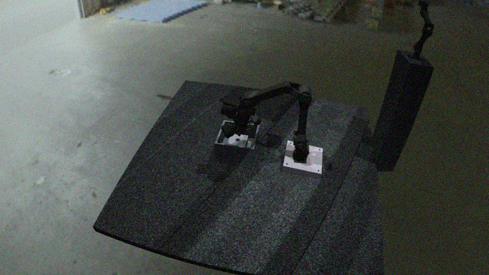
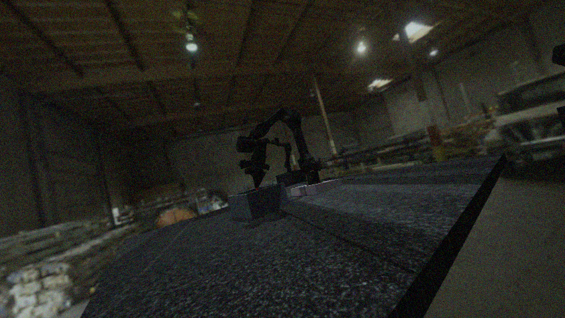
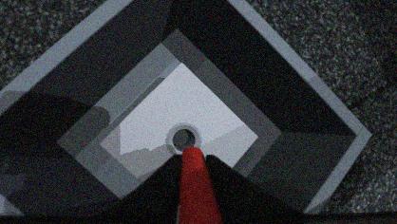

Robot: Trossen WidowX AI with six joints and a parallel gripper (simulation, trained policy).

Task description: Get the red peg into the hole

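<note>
My gripper tip is 3 cm below the red peg and 1 cm to the right of it. The rest, counted from my gripper tip: grey box: 8 cm below, 1 cm to the right, 1 cm ahead.
</note>
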